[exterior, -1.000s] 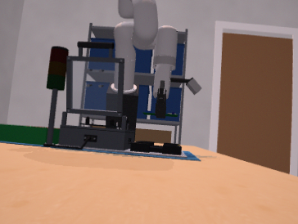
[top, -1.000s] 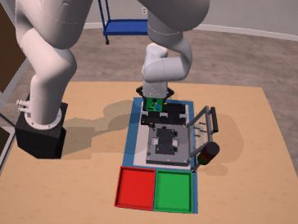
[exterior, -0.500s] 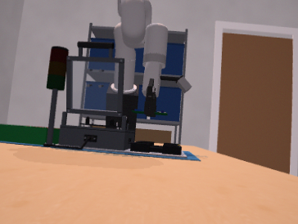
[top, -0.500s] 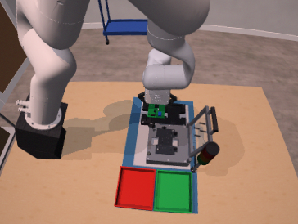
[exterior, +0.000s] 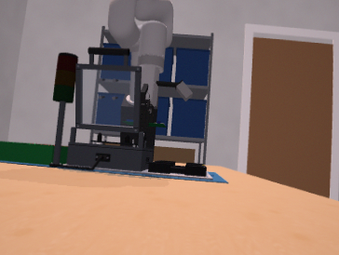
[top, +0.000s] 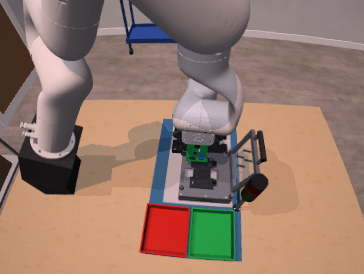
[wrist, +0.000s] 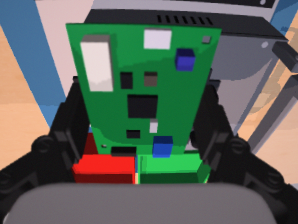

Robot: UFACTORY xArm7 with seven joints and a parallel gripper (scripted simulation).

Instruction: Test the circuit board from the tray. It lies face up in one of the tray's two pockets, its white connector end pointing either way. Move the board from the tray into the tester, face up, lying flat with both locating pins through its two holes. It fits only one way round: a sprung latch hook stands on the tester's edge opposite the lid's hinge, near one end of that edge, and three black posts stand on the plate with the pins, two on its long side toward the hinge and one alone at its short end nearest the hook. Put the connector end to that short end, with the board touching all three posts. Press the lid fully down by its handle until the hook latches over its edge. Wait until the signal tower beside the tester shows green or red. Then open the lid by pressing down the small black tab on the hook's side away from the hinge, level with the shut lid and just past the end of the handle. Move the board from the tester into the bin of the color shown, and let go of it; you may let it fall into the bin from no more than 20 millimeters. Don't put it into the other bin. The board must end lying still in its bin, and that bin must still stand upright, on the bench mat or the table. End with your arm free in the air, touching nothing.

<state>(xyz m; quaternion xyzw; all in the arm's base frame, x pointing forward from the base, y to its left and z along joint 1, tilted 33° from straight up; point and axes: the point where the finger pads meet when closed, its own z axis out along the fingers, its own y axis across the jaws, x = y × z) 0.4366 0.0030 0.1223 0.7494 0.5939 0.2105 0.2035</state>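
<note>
Now: the latch hook 40 mm behind my hand and 40 mm below it. From my hand the other things lie so: tester's clear lid: 130 mm ahead, 100 mm to the right, 50 mm above; then tester's plate: 10 mm ahead, 70 mm to the right, 60 mm below; then green circuit board: right at my hand.
</note>
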